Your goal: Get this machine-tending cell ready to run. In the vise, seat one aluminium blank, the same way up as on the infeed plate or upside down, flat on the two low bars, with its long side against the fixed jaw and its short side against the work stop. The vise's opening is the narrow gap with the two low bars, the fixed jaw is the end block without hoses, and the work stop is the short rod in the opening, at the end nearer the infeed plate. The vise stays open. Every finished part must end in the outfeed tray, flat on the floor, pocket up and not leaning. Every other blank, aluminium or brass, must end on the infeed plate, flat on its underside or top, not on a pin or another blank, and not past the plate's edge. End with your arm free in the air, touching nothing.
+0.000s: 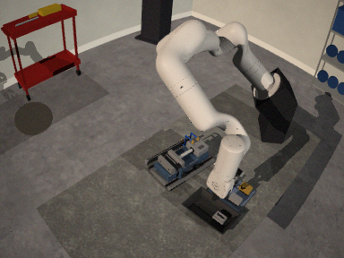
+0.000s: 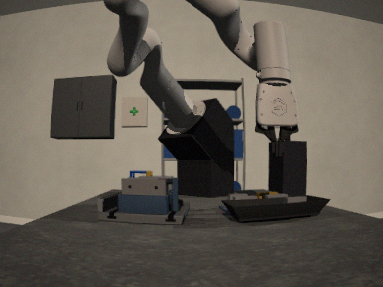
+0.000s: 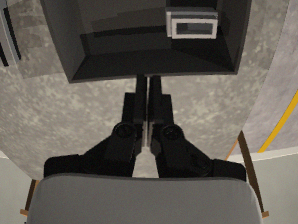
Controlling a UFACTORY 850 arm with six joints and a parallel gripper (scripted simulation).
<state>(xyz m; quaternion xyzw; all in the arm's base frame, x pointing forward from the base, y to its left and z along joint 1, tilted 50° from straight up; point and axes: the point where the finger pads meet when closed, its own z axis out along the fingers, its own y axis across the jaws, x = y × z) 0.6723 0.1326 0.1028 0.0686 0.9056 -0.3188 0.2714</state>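
The brass blank is 21 cm behind my hand, 9 cm to the left of it and 14 cm below it. The rest, counted from my hand: vise: 19 cm behind, 26 cm to the right, 12 cm below.
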